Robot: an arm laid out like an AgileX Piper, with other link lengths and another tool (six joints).
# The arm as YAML. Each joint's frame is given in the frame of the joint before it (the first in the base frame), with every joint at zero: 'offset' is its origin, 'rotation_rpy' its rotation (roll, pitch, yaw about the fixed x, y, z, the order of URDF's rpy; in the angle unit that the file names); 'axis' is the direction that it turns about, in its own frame. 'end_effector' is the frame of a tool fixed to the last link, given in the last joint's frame.
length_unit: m
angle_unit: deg
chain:
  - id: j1
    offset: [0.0, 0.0, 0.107]
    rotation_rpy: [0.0, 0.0, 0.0]
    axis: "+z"
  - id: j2
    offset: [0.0, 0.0, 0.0]
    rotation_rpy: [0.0, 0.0, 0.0]
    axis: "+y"
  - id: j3
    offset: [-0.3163, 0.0, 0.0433]
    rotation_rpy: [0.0, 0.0, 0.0]
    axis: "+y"
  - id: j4
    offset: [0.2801, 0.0, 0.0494]
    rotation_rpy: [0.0, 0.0, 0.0]
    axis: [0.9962, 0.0, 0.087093]
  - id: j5
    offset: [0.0, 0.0, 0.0]
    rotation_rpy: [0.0, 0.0, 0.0]
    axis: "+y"
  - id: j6
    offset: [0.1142, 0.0, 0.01]
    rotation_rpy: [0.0, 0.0, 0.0]
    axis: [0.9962, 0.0, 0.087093]
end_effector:
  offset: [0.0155, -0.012, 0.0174]
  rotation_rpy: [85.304, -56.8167, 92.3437]
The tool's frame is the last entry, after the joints.
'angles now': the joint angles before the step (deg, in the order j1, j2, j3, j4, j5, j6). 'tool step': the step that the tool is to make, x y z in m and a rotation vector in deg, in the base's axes. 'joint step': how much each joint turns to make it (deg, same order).
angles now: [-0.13, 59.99, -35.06, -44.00, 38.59, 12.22]
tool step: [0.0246, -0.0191, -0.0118, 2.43, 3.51, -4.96]
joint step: [-4.56, 7.74, -4.06, 2.64, -0.37, -0.48]
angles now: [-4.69, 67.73, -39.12, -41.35, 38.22, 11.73]
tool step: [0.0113, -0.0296, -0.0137, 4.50, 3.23, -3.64]
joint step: [-8.04, 5.28, -3.04, 9.02, -2.08, -9.11]
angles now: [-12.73, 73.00, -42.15, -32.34, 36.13, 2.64]
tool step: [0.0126, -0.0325, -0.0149, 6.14, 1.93, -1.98]
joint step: [-8.42, 5.97, -3.82, 13.25, -2.21, -13.92]
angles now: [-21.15, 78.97, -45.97, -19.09, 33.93, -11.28]
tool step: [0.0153, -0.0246, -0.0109, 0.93, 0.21, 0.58]
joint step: [-4.20, 5.22, -2.99, 4.44, -2.92, -7.21]
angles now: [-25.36, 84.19, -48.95, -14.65, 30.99, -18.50]
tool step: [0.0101, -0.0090, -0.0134, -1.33, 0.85, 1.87]
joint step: [-0.74, 3.41, -0.61, -1.54, -2.89, -1.34]
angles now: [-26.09, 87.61, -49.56, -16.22, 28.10, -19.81]
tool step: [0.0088, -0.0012, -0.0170, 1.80, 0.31, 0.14]
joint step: [-0.02, 3.19, -0.21, 1.98, -2.10, -0.95]
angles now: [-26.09, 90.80, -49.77, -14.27, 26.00, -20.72]
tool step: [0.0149, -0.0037, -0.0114, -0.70, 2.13, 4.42]
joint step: [0.00, 3.74, -2.37, 1.46, -0.38, -5.95]
